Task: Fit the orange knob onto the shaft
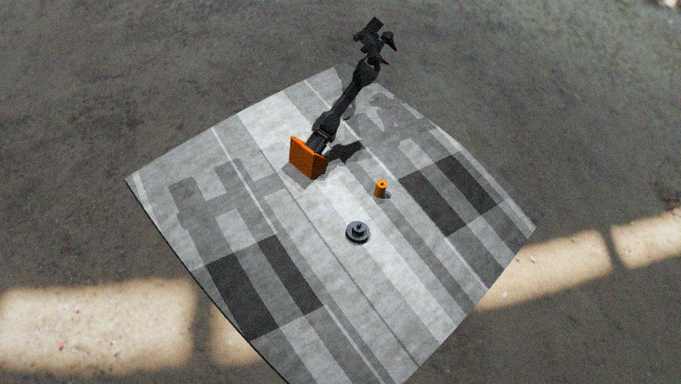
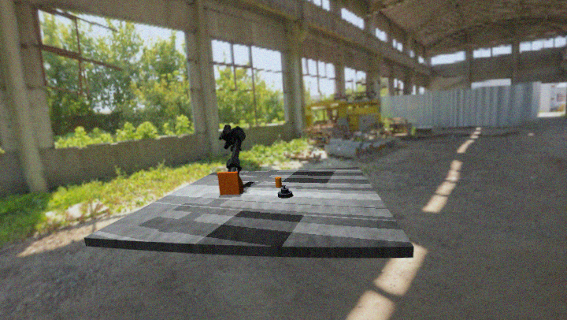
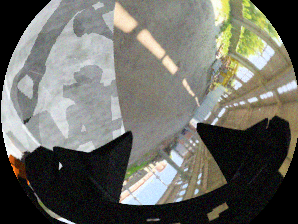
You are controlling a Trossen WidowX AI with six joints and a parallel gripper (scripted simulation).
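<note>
The orange knob lies 38 cm ahead of my gripper tip, 52 cm to the right of it and 19 cm below it. From my gripper tip the other things lie so: dark round pedestal: 44 cm ahead, 72 cm to the right, 19 cm below.
</note>
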